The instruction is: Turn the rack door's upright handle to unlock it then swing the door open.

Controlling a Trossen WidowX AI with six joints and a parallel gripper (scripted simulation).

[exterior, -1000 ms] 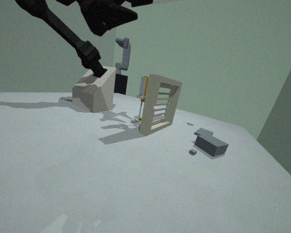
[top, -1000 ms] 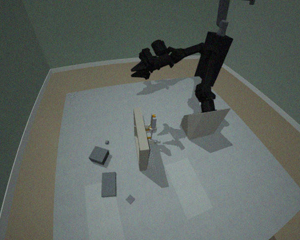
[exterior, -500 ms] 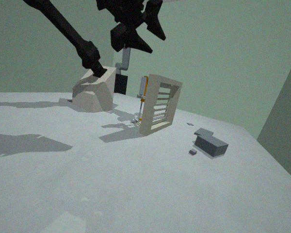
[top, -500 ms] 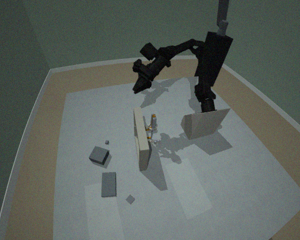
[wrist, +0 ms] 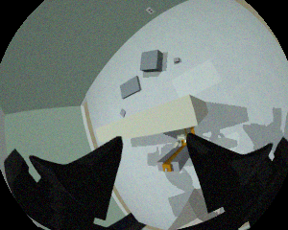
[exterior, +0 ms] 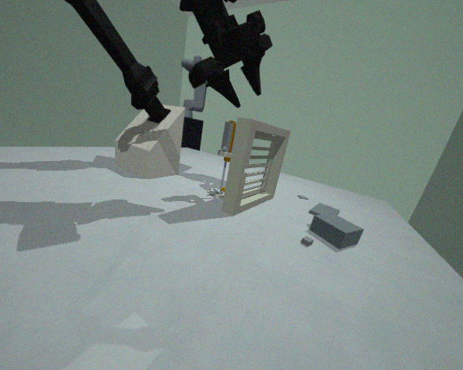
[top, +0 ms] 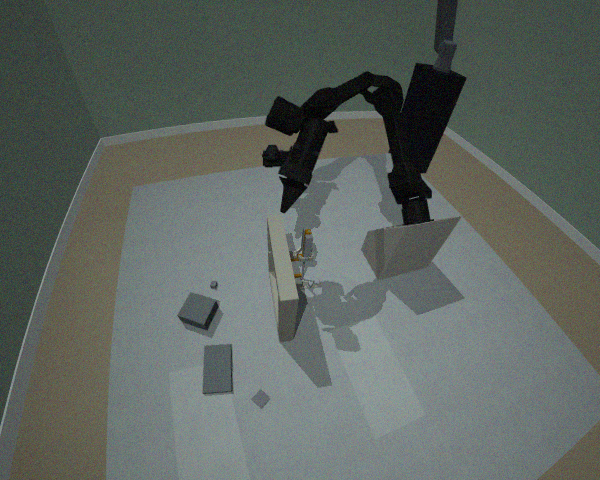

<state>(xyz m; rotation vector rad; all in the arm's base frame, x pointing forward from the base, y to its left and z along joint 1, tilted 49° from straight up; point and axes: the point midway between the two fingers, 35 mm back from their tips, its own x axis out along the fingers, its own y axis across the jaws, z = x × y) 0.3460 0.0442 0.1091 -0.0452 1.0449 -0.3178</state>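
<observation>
Now: gripper tip 6 cm past the upright handle, 3 cm to the right of it and 13 cm above it. The rest, counted from my gripper tip: grey box 24 cm ahead, 8 cm to the left, 24 cm below; flat grey slab 21 cm ahead, 23 cm to the left, 25 cm below.
</observation>
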